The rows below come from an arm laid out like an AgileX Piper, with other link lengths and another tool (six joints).
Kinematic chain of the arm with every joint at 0, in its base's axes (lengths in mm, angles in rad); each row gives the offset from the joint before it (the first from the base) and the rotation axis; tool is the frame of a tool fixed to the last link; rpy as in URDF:
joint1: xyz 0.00 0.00 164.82 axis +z
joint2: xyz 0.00 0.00 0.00 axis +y
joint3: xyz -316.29 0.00 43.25 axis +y
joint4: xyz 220.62 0.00 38.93 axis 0.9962 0 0.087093
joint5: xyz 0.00 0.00 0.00 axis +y
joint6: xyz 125.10 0.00 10.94 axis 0.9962 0 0.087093
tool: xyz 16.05 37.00 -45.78 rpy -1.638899 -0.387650 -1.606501
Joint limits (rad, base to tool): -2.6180..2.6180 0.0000..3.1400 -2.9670..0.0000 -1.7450..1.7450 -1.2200..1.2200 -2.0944..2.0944
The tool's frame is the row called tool.
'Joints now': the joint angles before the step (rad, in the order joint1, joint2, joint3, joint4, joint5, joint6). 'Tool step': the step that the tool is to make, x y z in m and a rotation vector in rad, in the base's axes. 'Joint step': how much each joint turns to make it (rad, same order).
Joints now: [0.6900, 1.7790, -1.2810, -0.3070, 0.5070, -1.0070]
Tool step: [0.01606, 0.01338, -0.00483, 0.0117, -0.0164, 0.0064]
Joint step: [0.0000, 0.0590, -0.0640, -0.0029, -0.0160, -0.0010]
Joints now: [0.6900, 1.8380, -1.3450, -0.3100, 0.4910, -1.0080]
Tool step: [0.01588, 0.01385, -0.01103, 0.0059, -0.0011, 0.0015]
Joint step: [0.0000, 0.0720, -0.0660, 0.0021, -0.0110, 0.0009]
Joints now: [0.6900, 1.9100, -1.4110, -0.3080, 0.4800, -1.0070]
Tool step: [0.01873, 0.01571, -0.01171, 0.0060, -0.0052, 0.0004]
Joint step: [0.0000, 0.0830, -0.0881, 0.0011, -0.0029, 0.0000]
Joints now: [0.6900, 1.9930, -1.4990, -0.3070, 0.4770, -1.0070]
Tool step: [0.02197, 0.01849, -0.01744, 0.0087, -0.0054, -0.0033]
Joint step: [0.0000, 0.1040, -0.1100, -0.0011, -0.0030, 0.0061]
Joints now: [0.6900, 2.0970, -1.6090, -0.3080, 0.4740, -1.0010]
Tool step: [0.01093, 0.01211, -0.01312, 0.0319, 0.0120, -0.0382]
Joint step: [0.0000, 0.0660, -0.0730, 0.0000, 0.0031, 0.0500]
